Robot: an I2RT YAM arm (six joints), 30 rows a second.
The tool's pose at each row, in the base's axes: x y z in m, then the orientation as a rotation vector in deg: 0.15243 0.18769 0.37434 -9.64 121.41 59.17; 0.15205 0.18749 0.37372 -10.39 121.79 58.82; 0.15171 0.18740 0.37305 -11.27 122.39 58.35; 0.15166 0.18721 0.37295 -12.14 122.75 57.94; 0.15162 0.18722 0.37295 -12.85 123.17 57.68; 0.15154 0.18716 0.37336 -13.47 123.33 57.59; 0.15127 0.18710 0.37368 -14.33 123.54 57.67; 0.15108 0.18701 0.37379 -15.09 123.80 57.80; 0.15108 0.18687 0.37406 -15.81 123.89 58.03
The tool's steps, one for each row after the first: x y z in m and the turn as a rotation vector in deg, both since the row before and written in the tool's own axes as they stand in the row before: 0.00065 -0.00036 -0.00012 0.11 0.52 -0.50; 0.00068 -0.00033 0.00000 0.21 0.74 -0.55; 0.00007 -0.00017 -0.00012 0.11 0.54 -0.60; 0.00003 0.00002 -0.00002 0.07 0.57 -0.41; -0.00023 0.00024 -0.00026 -0.08 0.35 -0.37; -0.00004 0.00027 -0.00033 -0.26 0.52 -0.43; 0.00005 0.00009 -0.00021 -0.25 0.53 -0.33; -0.00020 0.00006 -0.00022 -0.35 0.39 -0.32
